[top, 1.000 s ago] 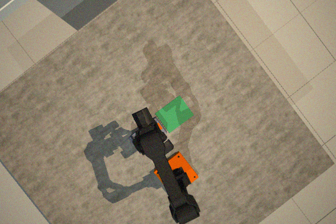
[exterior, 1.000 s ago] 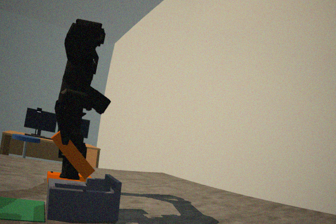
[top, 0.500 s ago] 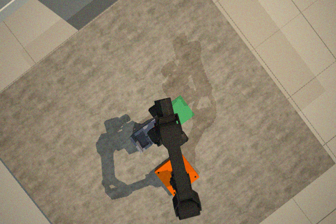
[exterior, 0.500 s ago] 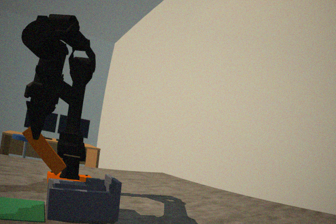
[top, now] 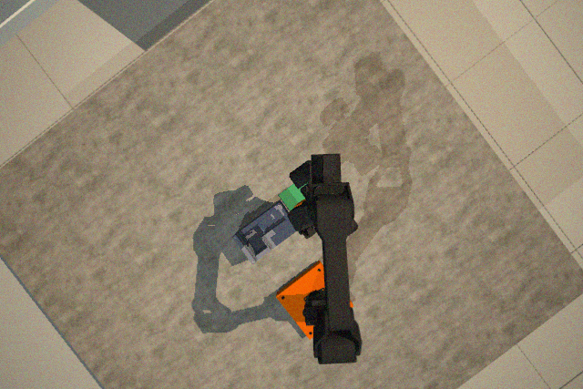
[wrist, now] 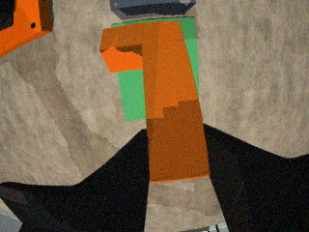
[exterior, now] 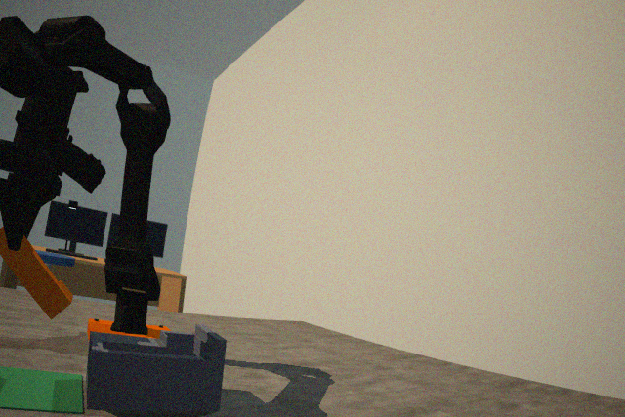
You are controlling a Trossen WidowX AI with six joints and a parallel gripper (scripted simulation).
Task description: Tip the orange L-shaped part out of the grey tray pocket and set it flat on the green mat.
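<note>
Now: the green mat 17 cm below my gripper tip and 2 cm to the left of it. From my gripper tip the other things lie so: orange L-shaped part 3 cm to the left, 3 cm below, 2 cm behind.
</note>
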